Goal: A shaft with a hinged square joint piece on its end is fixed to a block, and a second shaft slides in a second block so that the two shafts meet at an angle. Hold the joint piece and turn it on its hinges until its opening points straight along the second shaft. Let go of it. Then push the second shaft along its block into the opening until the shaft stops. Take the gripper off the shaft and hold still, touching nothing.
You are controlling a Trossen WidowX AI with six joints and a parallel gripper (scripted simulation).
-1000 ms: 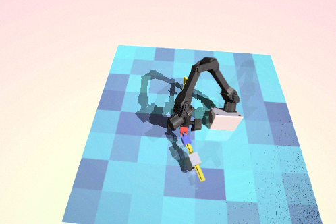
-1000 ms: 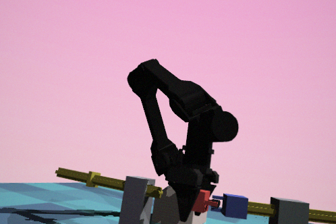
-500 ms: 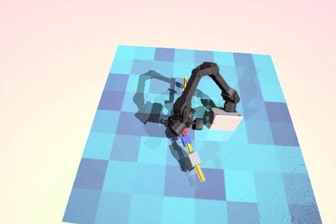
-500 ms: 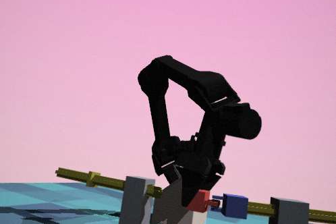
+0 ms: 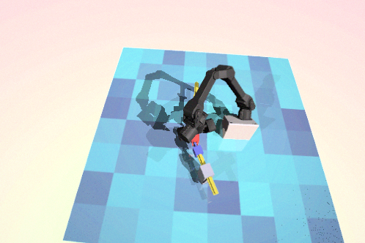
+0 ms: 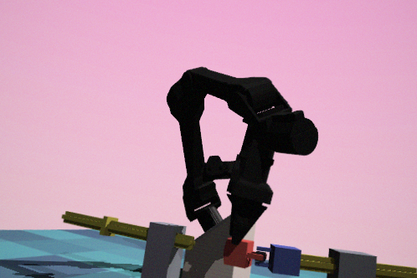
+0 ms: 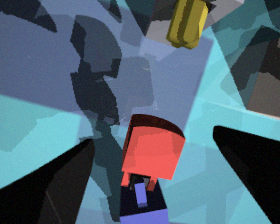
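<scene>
Right now the red joint piece is 20 mm to the left of my gripper tip and 20 mm below it.
</scene>
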